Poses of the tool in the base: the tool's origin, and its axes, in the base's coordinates. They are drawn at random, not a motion.
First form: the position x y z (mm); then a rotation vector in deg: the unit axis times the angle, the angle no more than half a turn.
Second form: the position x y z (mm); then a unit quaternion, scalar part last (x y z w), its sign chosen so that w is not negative. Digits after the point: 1 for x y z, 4 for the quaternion.
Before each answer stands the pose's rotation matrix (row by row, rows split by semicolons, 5 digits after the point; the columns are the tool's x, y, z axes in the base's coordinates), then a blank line. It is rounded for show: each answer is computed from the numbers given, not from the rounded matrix.
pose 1, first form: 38.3 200.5 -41.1 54.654 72.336 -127.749
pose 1, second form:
-0.68462 0.63224 -0.36273; -0.01420 -0.50911 -0.86058; -0.72876 -0.58403 0.35752

38.3 200.5 -41.1 0.3417 0.4522 -0.7986 0.2024
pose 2, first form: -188.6 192.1 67.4 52.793 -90.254 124.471
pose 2, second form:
-0.74794 -0.58180 0.31951; -0.12285 -0.35170 -0.92802; 0.65229 -0.73336 0.19158

-188.6 192.1 67.4 0.3210 -0.5488 0.7568 0.1516
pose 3, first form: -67.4 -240.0 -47.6 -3.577 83.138 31.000
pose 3, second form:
0.02250 -0.38594 0.92225; 0.31209 0.87909 0.36026; -0.94978 0.27972 0.14023

-67.4 -240.0 -47.6 -0.0282 0.6550 0.2443 0.7145
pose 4, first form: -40.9 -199.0 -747.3 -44.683 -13.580 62.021
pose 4, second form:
0.47442 -0.70121 -0.53219; 0.85945 0.23814 0.45237; -0.19047 -0.67200 0.71563

-40.9 -199.0 -747.3 -0.3608 -0.1096 0.5008 0.7791
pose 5, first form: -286.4 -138.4 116.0 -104.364 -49.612 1.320
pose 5, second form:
0.73598 0.54469 -0.40205; 0.56530 -0.16768 0.80766; 0.37251 -0.82170 -0.43133

-286.4 -138.4 116.0 -0.7640 -0.3632 0.0097 0.5331
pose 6, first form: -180.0 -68.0 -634.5 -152.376 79.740 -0.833
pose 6, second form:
0.57210 -0.81691 0.07322; -0.81826 -0.56237 0.11912; -0.05614 -0.12806 -0.99018

-180.0 -68.0 -634.5 -0.8838 0.4625 -0.0048 0.0699
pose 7, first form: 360.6 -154.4 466.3 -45.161 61.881 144.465
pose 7, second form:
-0.80950 -0.45535 -0.37062; 0.04588 -0.67839 0.73327; -0.58532 0.57658 0.57005

360.6 -154.4 466.3 -0.2733 0.3745 0.8743 0.1433
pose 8, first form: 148.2 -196.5 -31.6 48.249 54.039 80.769
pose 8, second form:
-0.05677 -0.41421 0.90841; 0.99773 0.00950 0.06669; -0.03625 0.91013 0.41273

148.2 -196.5 -31.6 0.3609 0.4042 0.6042 0.5843
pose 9, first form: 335.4 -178.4 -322.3 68.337 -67.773 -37.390
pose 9, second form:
0.30921 -0.18153 -0.93351; -0.88649 0.30035 -0.35204; 0.34429 0.93639 -0.06805

335.4 -178.4 -322.3 0.5189 -0.5146 -0.2839 0.6208
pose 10, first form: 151.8 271.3 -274.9 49.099 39.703 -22.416
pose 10, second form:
0.71786 0.57254 0.39608; -0.04339 0.60461 -0.79534; -0.69484 0.55375 0.45887

151.8 271.3 -274.9 0.4045 0.3271 -0.1847 0.8339
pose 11, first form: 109.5 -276.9 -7.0 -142.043 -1.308 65.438
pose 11, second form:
0.66438 -0.15297 -0.73157; 0.18209 -0.91621 0.35694; -0.72488 -0.37035 -0.58086

109.5 -276.9 -7.0 -0.8890 -0.0082 0.4096 0.2045
